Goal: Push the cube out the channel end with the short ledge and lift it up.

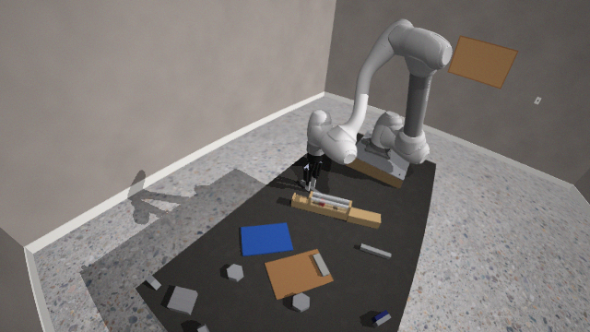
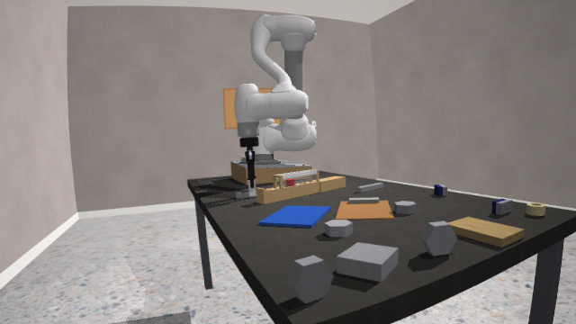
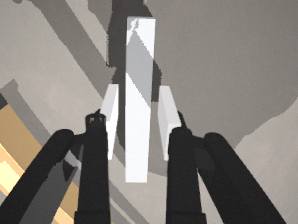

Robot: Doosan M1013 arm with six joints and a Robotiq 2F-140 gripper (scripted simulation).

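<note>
The grey bar lies 1 cm to the left of my hand and 3 cm below it. From my hand the other things lie so: channel (12 cm ahead, 15 cm to the left, 2 cm above); then red cube (12 cm ahead, 11 cm to the left, 2 cm above); then blue plate (40 cm ahead, 4 cm to the right, 4 cm below).
</note>
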